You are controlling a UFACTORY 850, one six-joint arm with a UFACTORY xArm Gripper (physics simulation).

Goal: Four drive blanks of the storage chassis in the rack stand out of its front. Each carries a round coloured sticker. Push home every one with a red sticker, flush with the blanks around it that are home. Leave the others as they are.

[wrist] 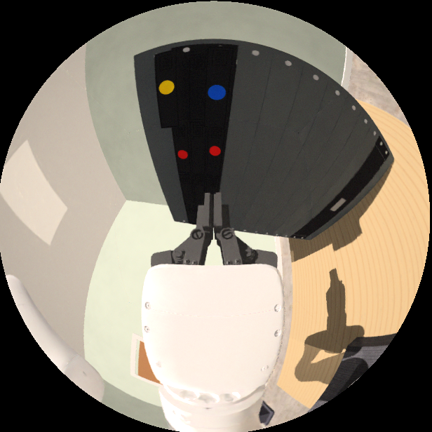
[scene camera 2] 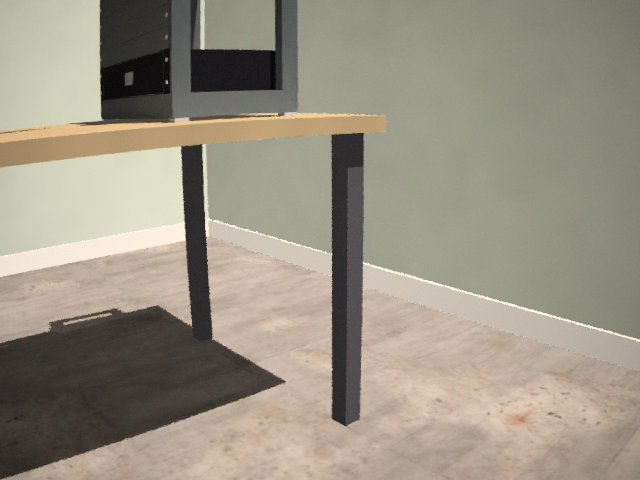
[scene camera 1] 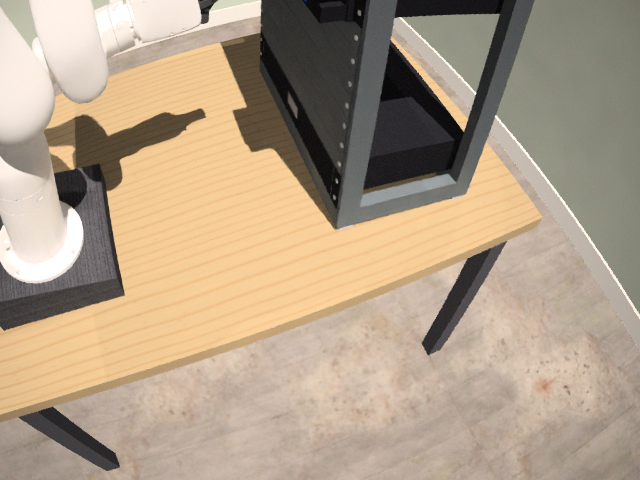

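Note:
In the wrist view the storage chassis shows its black front in the rack (scene camera 1: 368,103) (scene camera 2: 180,62) (wrist: 150,120). The blank with a yellow sticker (wrist: 166,87) stands out, its edge stepping beyond the neighbours. The blank with a blue sticker (wrist: 216,92) also seems to stand out. The blank with one red sticker (wrist: 182,154) and the blank with the other red sticker (wrist: 215,150) look level with the front around them; the dark surfaces make small steps hard to tell. My gripper (wrist: 213,201) is shut and empty, in front of the chassis, apart from it. In scene camera 1 it is at the top edge.
The rack stands on the wooden table (scene camera 1: 206,258) (scene camera 2: 258,129) (wrist: 390,260). Grey panels fill its front beside the chassis, and a low black unit with a pale label (scene camera 1: 292,105) (scene camera 2: 128,78) (wrist: 338,204) sits at its bottom. The arm's dark pedestal (scene camera 1: 111,258) stands at the left in scene camera 1.

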